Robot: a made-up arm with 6 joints.
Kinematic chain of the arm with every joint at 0, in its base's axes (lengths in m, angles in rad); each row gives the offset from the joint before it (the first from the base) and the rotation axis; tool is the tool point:
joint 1: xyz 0 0 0.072 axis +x
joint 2: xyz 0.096 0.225 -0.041 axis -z
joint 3: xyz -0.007 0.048 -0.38 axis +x
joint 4: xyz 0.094 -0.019 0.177 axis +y
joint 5: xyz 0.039 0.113 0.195 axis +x
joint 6: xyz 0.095 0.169 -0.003 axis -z
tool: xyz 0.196 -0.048 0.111
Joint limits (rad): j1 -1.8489..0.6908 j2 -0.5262..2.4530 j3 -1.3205..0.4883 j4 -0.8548..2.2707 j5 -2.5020..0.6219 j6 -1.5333..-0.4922
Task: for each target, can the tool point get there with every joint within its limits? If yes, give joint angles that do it. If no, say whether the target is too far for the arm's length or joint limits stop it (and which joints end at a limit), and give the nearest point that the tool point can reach.
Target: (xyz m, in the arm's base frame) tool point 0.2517 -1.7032 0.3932
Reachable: no: too far | nearest point 0.2560 -0.9156 0.1702 | short by 0.819 m
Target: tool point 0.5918 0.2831 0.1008
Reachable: yes | joints 0.3884 0.8880 0.1708 -0.3963 -0.7983 -1.4186
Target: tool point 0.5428 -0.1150 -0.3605
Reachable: yes | joints -1.3980 0.4914 0.1205 -0.4274 -1.1135 -1.4351
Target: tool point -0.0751 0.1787 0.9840
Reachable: no: joint limits stop it (at a limit: joint 1, joint 2, joint 5) | nearest point -0.0093 0.2767 0.6729 | short by 0.333 m
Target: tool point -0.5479 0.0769 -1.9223
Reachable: no: too far | nearest point -0.1912 0.0442 -1.0735 | short by 0.921 m
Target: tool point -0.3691 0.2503 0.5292
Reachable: no: joint limits stop it (at a limit: joint 1, joint 2, joint 4, joint 5, joint 6) | nearest point -0.2692 0.2956 0.5494 | short by 0.111 m
